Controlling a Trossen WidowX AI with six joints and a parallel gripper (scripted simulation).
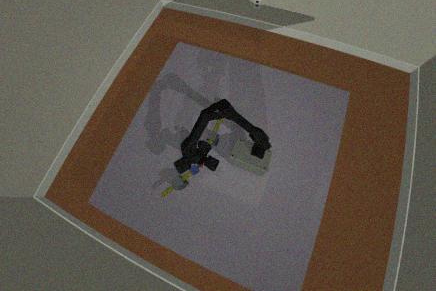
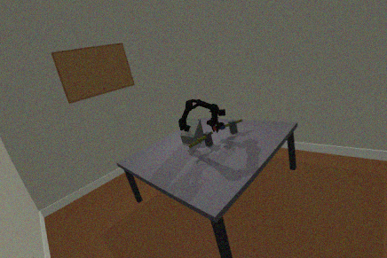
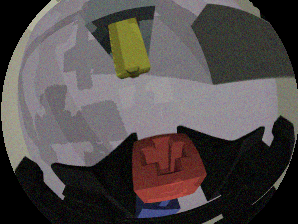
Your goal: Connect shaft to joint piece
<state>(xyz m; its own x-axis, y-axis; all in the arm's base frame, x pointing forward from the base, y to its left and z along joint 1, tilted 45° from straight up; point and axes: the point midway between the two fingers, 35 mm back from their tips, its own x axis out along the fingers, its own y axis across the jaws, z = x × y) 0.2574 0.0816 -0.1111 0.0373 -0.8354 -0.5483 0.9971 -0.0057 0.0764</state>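
The red square joint piece lies 3 cm above my gripper tip and 2 cm to the left of it.
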